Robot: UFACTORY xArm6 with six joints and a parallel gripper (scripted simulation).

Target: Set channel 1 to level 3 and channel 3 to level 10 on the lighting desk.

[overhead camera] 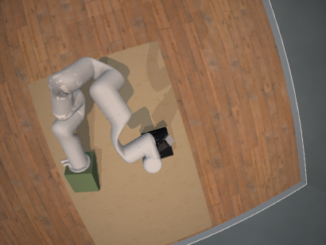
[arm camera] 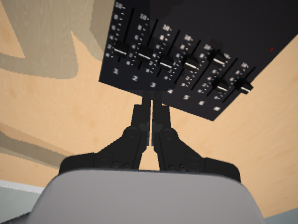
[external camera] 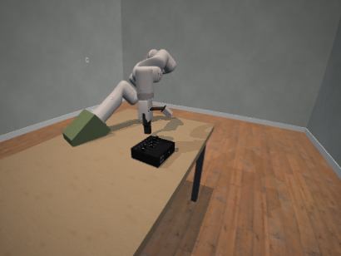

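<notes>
The channel 3 cap lies 50 mm below my hand and 30 mm ahead of it. Also, from my hand: channel 1 cap 50 mm below, 40 mm to the left, 20 mm ahead; then channel 2 fader cap 50 mm below, 30 mm ahead, 20 mm to the left.
</notes>
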